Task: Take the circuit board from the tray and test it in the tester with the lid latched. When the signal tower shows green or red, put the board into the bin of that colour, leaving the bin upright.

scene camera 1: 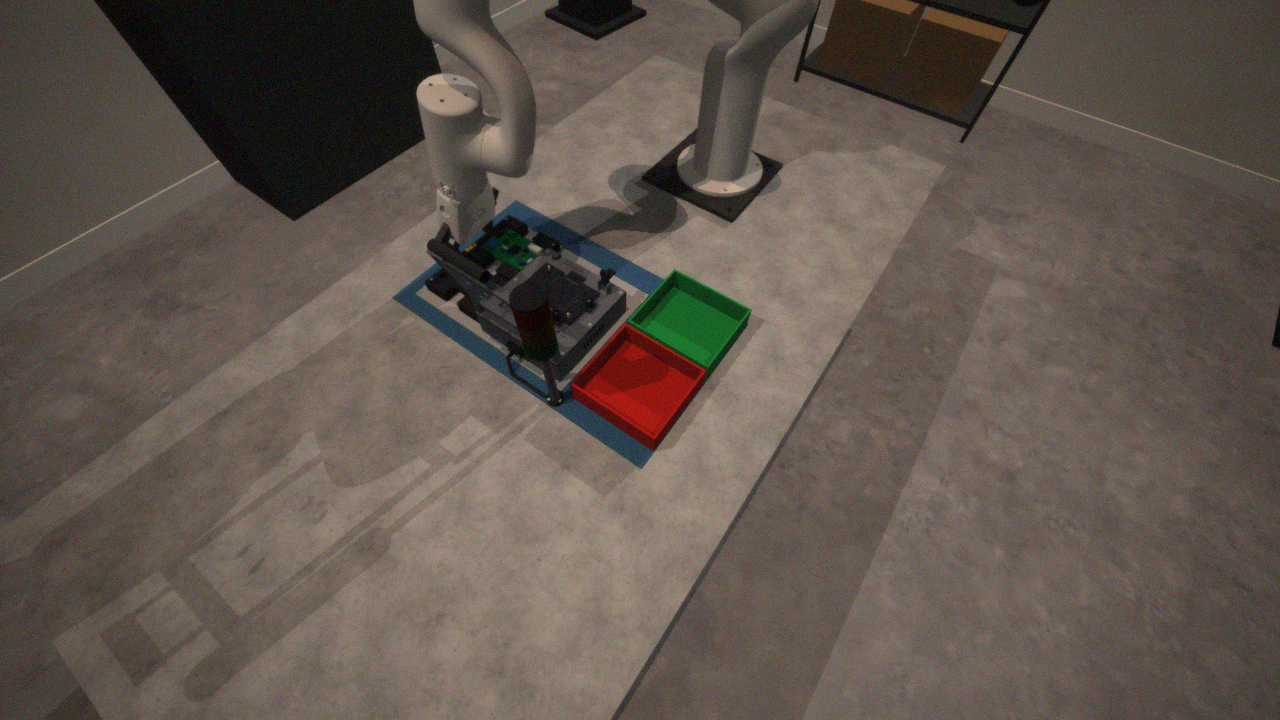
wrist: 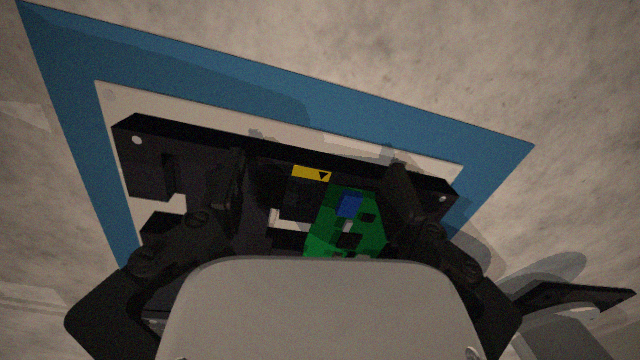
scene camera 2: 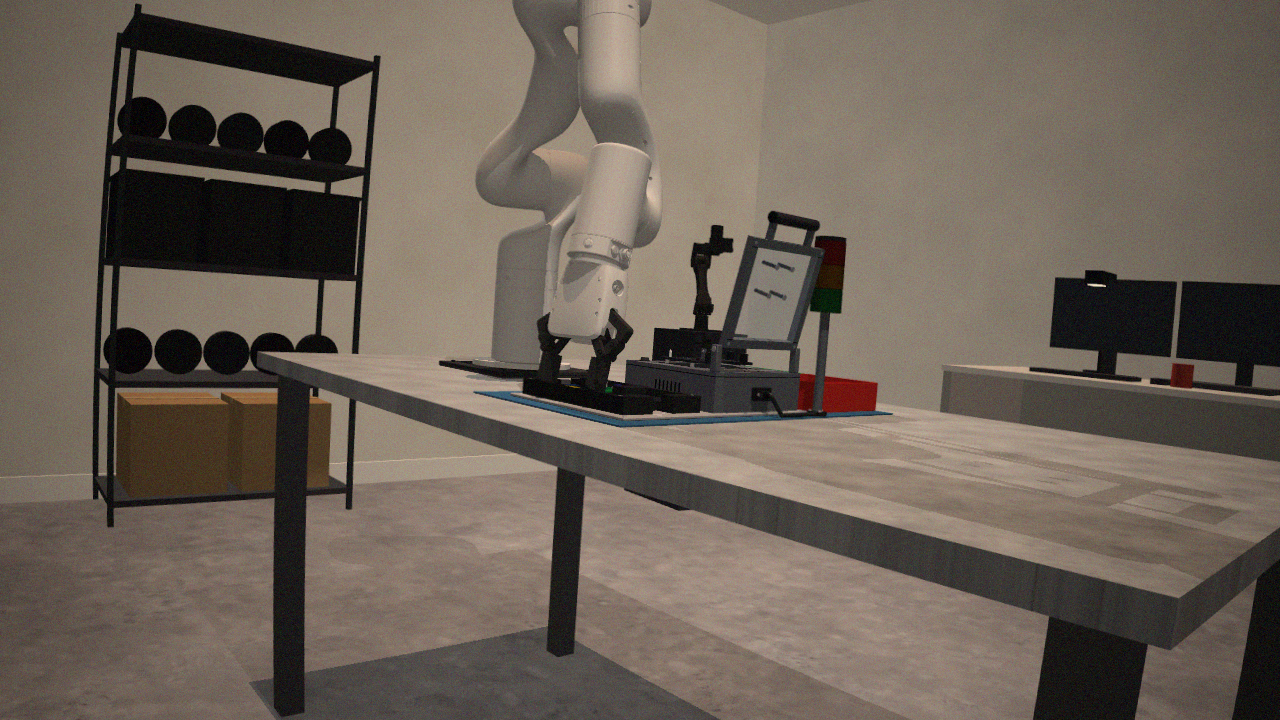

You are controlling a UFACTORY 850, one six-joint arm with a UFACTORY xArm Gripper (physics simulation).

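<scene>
The green circuit board lies in the black tray, at its right part in the wrist view. My gripper is open and empty, pointing down with its fingertips low at the tray. In the wrist view the board shows between the fingers, nearer the right one; the palm hides its lower part. The grey tester stands beside the tray with its lid raised. The signal tower shows dim segments, none plainly lit. The green bin and red bin are upright.
The bins stand side by side, beyond the tester from the tray. The tower's pole and a black cable stand at the tester's side. The blue-bordered mat lies under tray and tester. A black jointed arm shows behind the tester.
</scene>
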